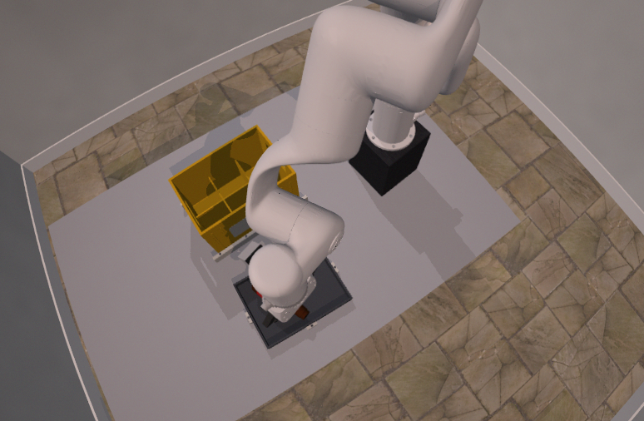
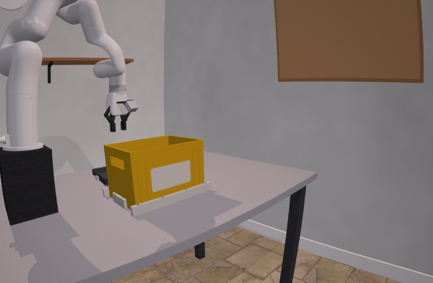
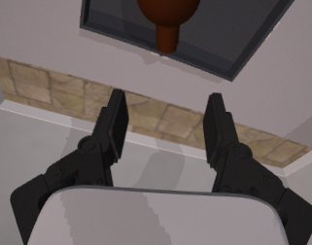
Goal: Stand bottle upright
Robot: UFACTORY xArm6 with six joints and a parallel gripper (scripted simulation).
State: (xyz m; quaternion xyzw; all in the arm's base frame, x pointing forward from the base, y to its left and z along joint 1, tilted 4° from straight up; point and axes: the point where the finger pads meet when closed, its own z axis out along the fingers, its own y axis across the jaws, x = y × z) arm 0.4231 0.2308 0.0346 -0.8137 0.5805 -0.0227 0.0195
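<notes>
Now: the brown bottle 20 mm ahead of my hand, 50 mm to the right of it and 160 mm below it. From my hand the other things lie so: yellow crate: 20 mm behind, 350 mm to the right, 120 mm below; then dark tray: 10 mm behind, 50 mm to the right, 190 mm below.
</notes>
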